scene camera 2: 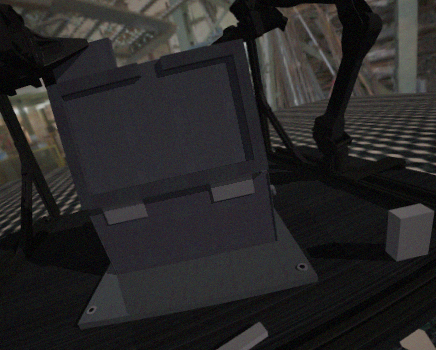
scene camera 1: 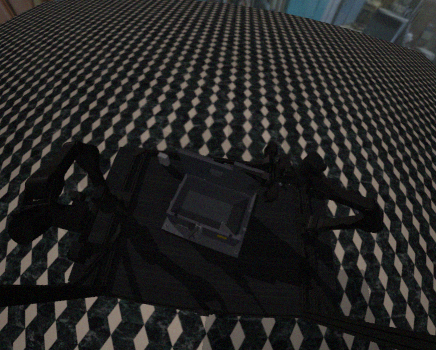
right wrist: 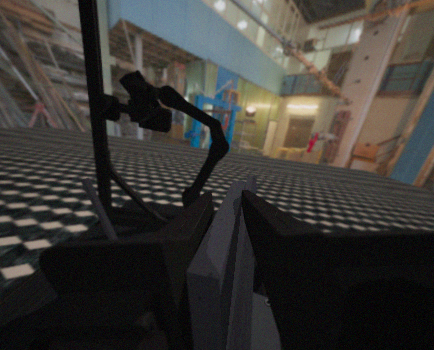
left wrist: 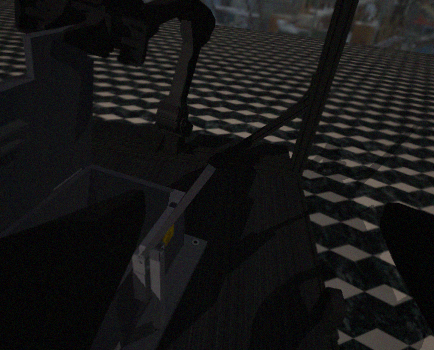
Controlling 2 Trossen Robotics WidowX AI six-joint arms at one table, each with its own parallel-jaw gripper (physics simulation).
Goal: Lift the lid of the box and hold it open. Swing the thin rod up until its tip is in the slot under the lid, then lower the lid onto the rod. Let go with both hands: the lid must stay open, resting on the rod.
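Places are measured from the left arm's base along level axes (x ahead, y left, z up), in millimetres.
Where they show: left gripper, between the fingertips: (scene camera 2: 216, 43) (scene camera 1: 123, 230) (right wrist: 119, 120) (left wrist: 262, 208); right gripper, between the fingertips: (scene camera 2: 89, 46) (scene camera 1: 244, 167) (right wrist: 226, 196) (left wrist: 52, 33); left arm's base, origin of its link: (scene camera 2: 336, 168); right arm's base, origin of its link: (scene camera 1: 305, 233) (left wrist: 174, 149).
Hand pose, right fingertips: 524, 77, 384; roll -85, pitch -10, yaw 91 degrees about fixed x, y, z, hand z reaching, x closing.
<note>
Things, the pixels of their top centre, and the offset from my right fingertips, as dx, dy, dz. "spot": a spot on its surface instead. Level surfaces: height alone.
- black mat, height of its surface: dz -403
- yellow mark, a spot on its surface: (left wrist: 168, 235) spot: -28, -151, -295
- small white block, centre of its top: (scene camera 2: 410, 210) (scene camera 1: 162, 155) -371, +232, -327
- short grey bar, a spot on its surface: (scene camera 2: 246, 337) spot: -90, +242, -393
A grey box (scene camera 1: 206, 222) (scene camera 2: 189, 229) stands on a black mat (scene camera 1: 269, 274). Its lid (scene camera 1: 210, 167) (scene camera 2: 154, 128) (right wrist: 226, 264) is raised nearly upright. My right gripper (scene camera 1: 268, 178) (right wrist: 226, 196) is shut on the lid's free edge; in scene camera 2 it is a dark shape at the lid's top left corner. The thin grey rod (left wrist: 181, 205) (right wrist: 99, 212) is tilted up from the box's front wall, beside a yellow mark (left wrist: 168, 235). I cannot tell whether its tip touches the lid. My left gripper (scene camera 1: 109, 219) (scene camera 2: 256, 17) is open and empty, left of the box and apart from it.
A black stand pole (left wrist: 320, 87) (right wrist: 94, 104) (scene camera 2: 256, 87) rises near the box. A small white block (scene camera 1: 163, 159) (scene camera 2: 390, 236) sits on the mat's far corner. A short grey bar (scene camera 2: 246, 337) lies on the mat behind the box. Checkered floor surrounds the mat.
</note>
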